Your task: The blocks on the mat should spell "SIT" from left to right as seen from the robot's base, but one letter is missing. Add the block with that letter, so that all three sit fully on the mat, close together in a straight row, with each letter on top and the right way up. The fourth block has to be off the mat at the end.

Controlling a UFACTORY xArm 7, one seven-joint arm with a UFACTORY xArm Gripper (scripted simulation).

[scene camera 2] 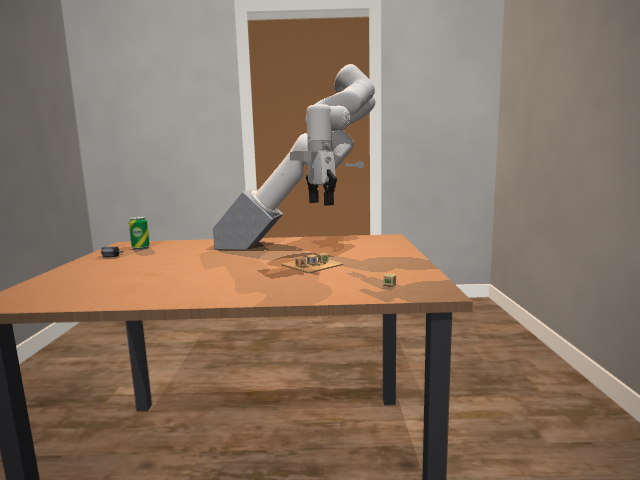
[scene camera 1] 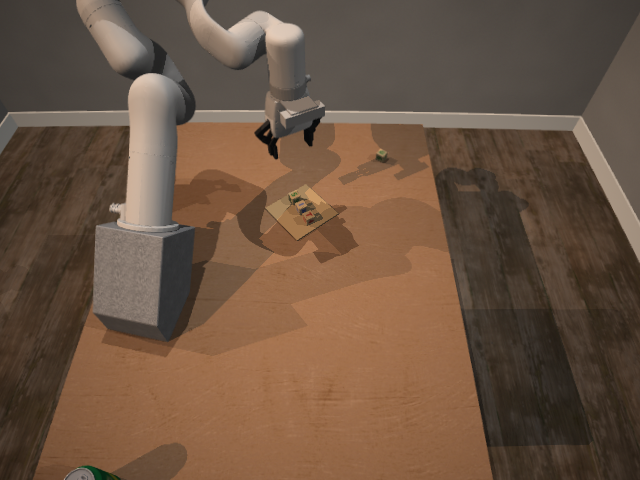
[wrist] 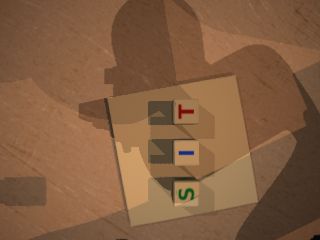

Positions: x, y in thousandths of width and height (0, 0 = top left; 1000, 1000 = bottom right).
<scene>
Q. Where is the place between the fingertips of my gripper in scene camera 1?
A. At 455, 311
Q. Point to a tan mat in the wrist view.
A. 445, 519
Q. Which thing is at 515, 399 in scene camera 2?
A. My gripper.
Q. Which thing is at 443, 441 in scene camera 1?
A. A tan mat.
</scene>
